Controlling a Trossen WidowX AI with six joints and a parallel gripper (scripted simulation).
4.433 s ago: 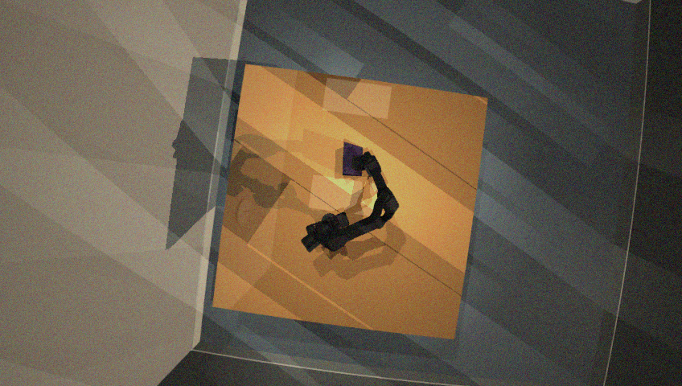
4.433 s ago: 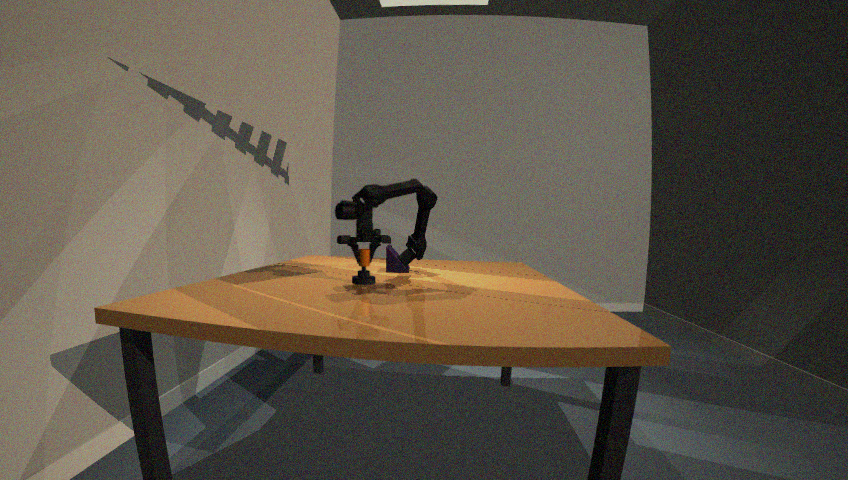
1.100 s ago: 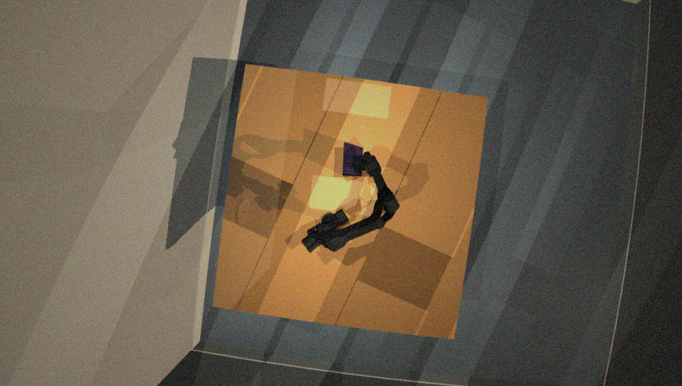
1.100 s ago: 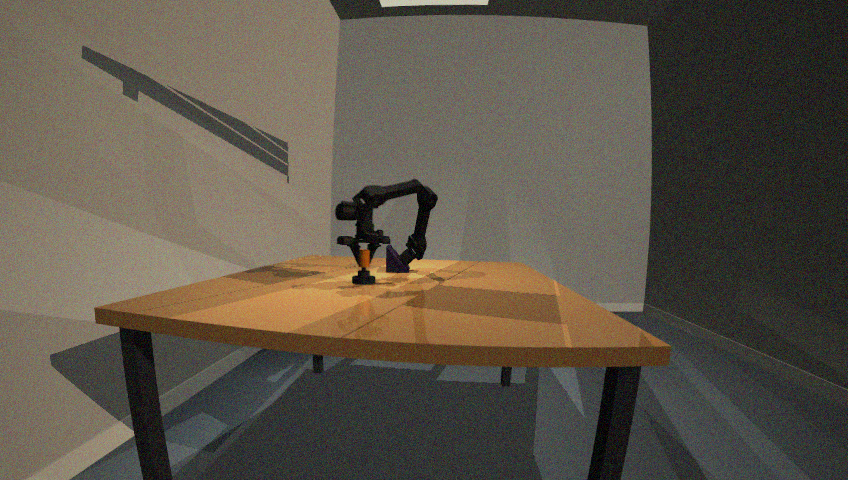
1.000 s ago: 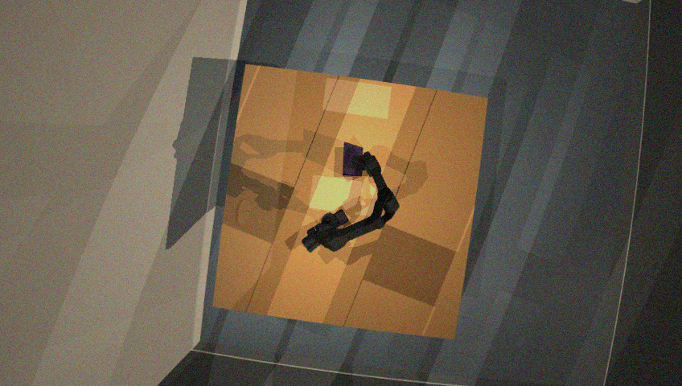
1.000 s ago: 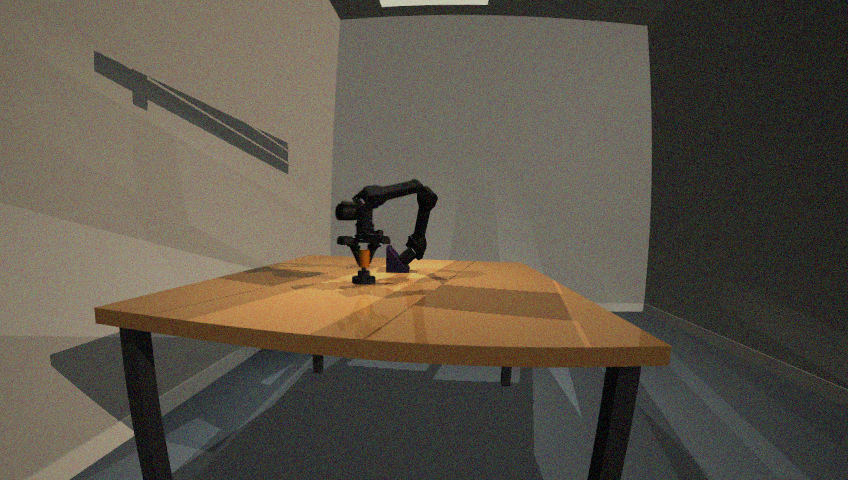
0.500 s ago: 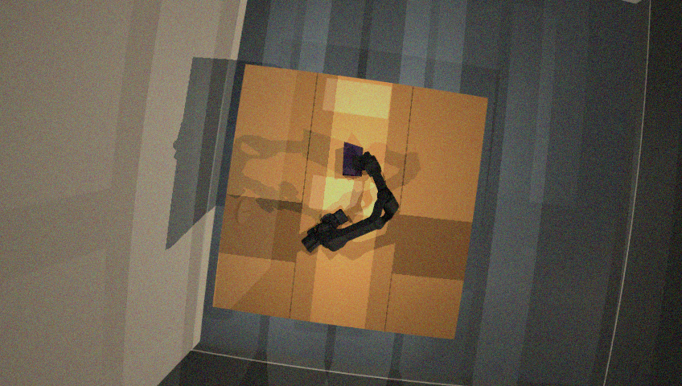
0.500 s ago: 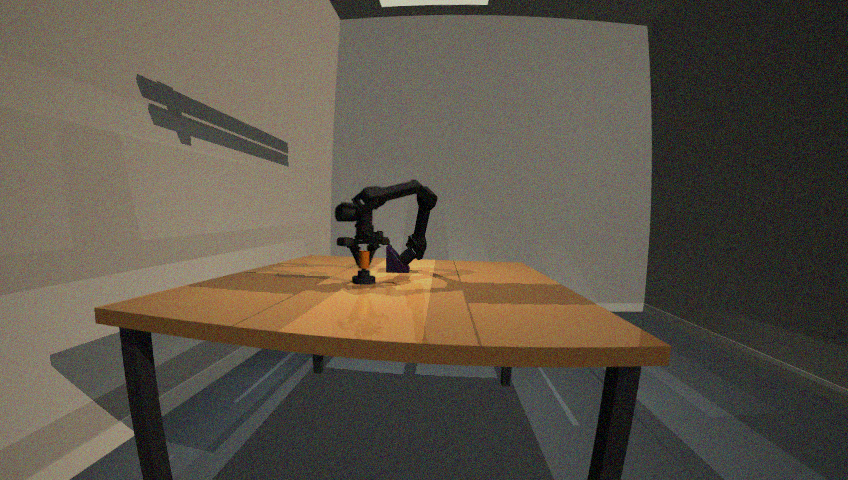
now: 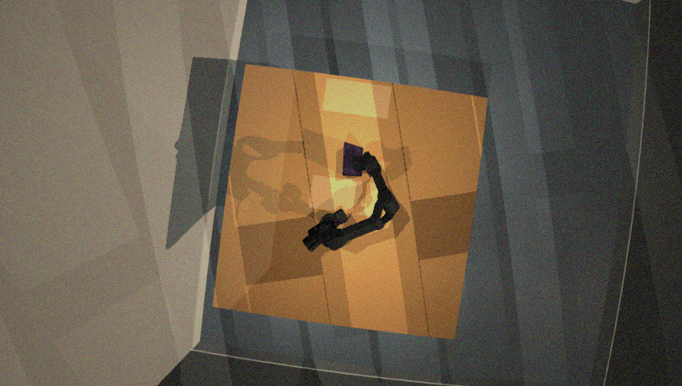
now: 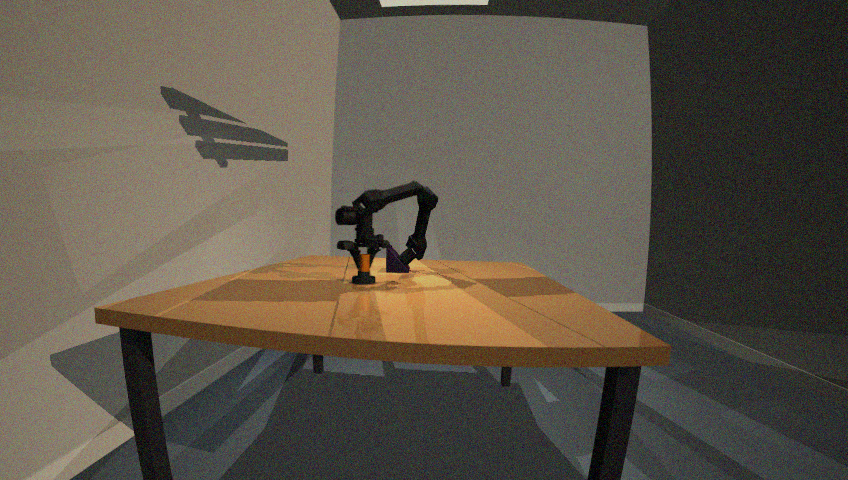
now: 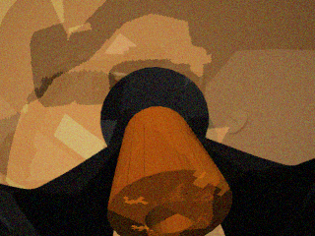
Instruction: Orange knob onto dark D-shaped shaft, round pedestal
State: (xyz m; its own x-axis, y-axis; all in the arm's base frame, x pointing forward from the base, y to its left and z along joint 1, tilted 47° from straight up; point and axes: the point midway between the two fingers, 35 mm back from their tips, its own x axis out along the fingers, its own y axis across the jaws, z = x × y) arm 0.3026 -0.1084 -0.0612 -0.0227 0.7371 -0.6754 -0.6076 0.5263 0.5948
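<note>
My gripper tip is now 2 cm below the orange knob. The rest, counted from my gripper tip: dark round pedestal: 2 cm below.
</note>
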